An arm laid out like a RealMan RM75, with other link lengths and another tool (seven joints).
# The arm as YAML. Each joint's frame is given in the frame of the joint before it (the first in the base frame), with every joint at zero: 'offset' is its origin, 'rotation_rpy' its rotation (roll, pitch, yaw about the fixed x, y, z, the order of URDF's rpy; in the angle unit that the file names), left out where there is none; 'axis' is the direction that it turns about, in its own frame. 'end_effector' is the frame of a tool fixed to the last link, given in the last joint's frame.
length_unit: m
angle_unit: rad
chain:
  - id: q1
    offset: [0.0, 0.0, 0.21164]
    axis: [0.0, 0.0, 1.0]
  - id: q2
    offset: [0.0, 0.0, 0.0]
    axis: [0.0, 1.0, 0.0]
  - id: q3
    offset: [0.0, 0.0, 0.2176]
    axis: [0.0, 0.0, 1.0]
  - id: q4
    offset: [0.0, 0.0, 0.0]
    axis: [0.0, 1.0, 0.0]
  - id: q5
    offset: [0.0, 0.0, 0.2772]
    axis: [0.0, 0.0, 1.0]
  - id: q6
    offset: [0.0, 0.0, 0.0]
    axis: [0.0, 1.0, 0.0]
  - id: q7
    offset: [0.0, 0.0, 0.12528]
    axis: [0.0, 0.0, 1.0]
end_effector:
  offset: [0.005, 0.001, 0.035]
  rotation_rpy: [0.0, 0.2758, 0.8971]
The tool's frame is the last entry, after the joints.
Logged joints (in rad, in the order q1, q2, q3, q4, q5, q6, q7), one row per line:
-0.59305, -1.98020, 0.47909, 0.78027, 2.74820, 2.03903, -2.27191
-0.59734, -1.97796, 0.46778, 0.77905, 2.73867, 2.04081, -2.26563
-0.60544, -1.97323, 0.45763, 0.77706, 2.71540, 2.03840, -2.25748
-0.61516, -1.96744, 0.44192, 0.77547, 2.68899, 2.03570, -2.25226
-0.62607, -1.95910, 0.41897, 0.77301, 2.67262, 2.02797, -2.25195
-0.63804, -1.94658, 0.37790, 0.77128, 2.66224, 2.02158, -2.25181
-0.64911, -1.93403, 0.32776, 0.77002, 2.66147, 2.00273, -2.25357
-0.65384, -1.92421, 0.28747, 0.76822, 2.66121, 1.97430, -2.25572
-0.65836, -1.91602, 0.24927, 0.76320, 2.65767, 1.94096, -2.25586
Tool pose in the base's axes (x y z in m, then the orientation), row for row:
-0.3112, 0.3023, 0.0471, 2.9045, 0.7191, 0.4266
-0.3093, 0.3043, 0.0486, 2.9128, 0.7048, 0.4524
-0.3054, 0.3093, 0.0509, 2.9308, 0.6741, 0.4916
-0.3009, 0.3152, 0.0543, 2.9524, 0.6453, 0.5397
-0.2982, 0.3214, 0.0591, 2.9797, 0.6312, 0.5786
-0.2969, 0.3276, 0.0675, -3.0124, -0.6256, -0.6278
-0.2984, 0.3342, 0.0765, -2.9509, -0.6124, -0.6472
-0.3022, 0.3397, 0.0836, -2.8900, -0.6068, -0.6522
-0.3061, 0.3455, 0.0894, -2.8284, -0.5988, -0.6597
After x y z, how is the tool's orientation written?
As a rotation vector, in radians.
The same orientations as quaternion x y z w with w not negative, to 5 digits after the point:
0.95927, 0.23750, 0.14089, 0.05954
0.95959, 0.23219, 0.14904, 0.05536
0.96072, 0.22097, 0.16115, 0.04716
0.96110, 0.21007, 0.17569, 0.03583
0.96090, 0.20355, 0.18659, 0.02065
-0.95934, -0.19923, -0.19993, 0.00076
-0.95689, -0.19858, -0.20987, 0.02955
-0.95398, -0.20030, -0.21529, 0.05867
-0.95010, -0.20115, -0.22160, 0.08798

